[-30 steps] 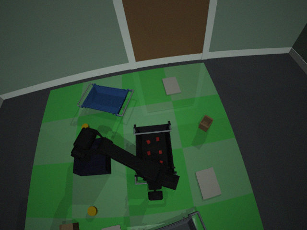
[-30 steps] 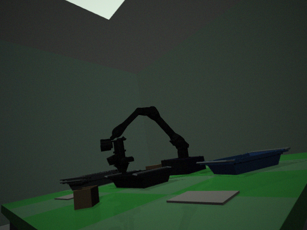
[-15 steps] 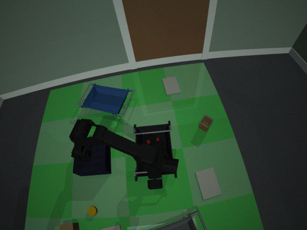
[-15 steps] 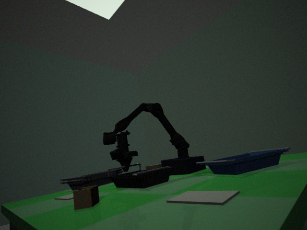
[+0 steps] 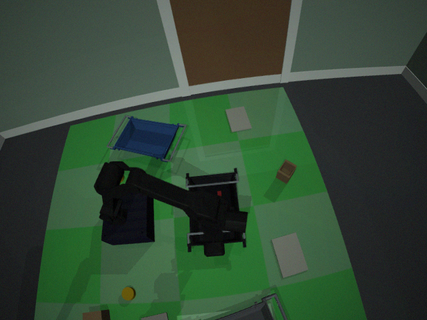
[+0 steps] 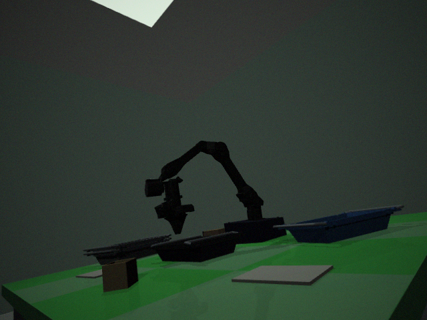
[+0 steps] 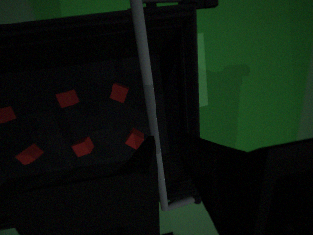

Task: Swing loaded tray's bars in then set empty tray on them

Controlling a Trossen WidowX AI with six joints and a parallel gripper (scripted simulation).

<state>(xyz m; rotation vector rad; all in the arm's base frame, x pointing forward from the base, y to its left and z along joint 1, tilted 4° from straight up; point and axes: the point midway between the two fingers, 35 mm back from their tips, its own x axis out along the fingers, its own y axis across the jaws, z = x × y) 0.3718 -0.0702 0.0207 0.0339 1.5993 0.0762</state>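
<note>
My gripper tip is 32 cm past the blue tray, 47 cm to the right of it and 4 cm above it. From my gripper tip the other things lie so: brown box: 30 cm ahead, 24 cm to the left, 7 cm below.
</note>
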